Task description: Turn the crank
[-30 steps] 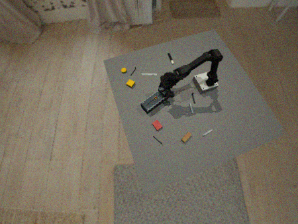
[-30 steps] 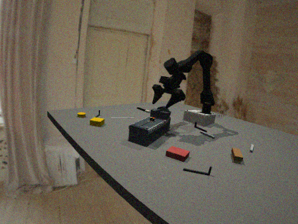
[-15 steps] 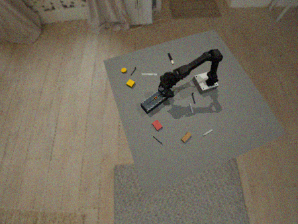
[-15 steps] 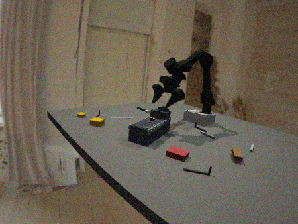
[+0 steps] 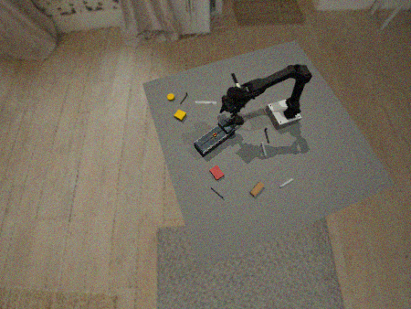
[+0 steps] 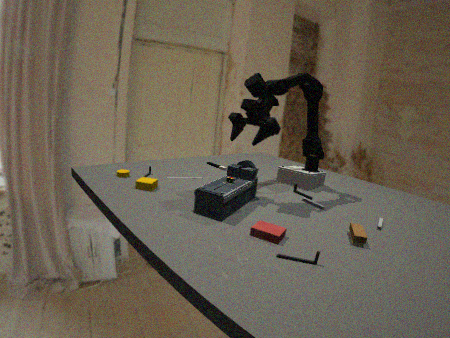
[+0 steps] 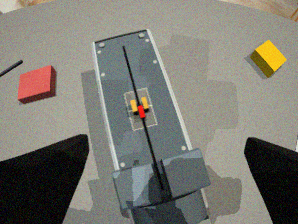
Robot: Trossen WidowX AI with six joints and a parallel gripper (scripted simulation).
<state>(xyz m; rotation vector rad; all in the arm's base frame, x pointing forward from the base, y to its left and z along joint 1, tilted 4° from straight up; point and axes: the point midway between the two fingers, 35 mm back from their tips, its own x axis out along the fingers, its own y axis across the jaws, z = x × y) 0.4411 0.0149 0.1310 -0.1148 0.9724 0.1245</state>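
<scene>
Now: the dark handle 10 cm below my gripper tip, 9 cm behind it and 7 cm to the right of it. The rest, counted from my gripper tip: red pointer 11 cm below, 5 cm ahead, 3 cm to the left; then yellow block 24 cm ahead, 20 cm to the right, 18 cm below; then red block 25 cm to the left, 18 cm below, 9 cm ahead.
</scene>
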